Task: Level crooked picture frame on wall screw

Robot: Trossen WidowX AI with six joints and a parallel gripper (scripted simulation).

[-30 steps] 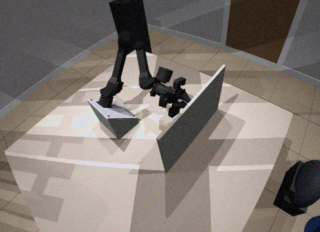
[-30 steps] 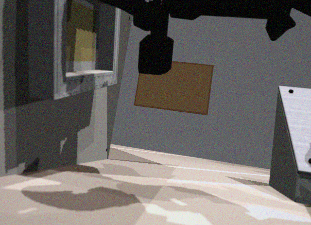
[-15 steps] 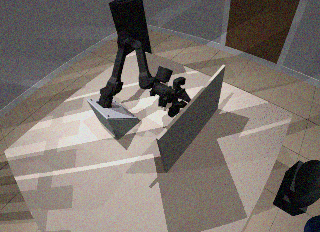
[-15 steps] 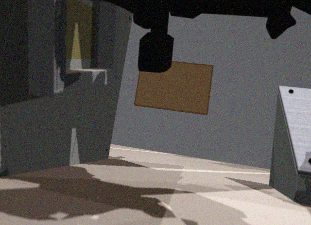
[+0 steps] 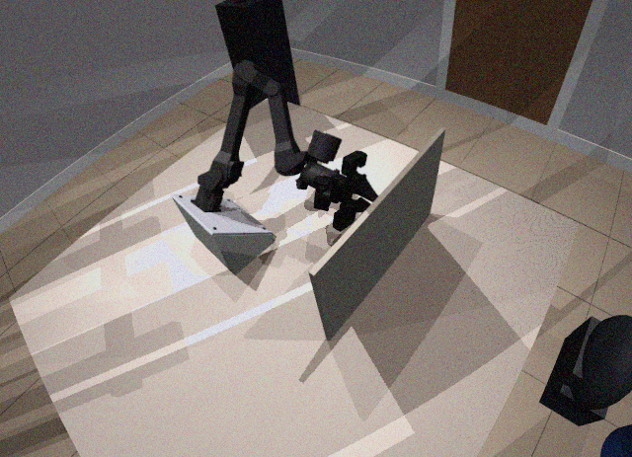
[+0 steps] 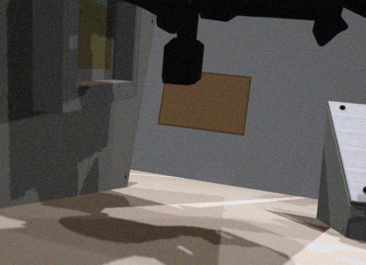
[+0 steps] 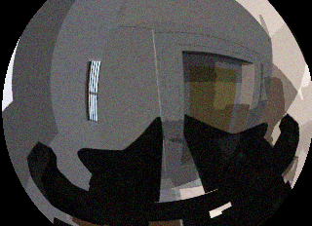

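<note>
My gripper tip is now 10 mm short of the picture frame, 20 mm to the left of it and 50 mm above it. From my gripper tip the other things lie so: wall panel 20 mm ahead, 10 mm to the right, 60 mm below.
</note>
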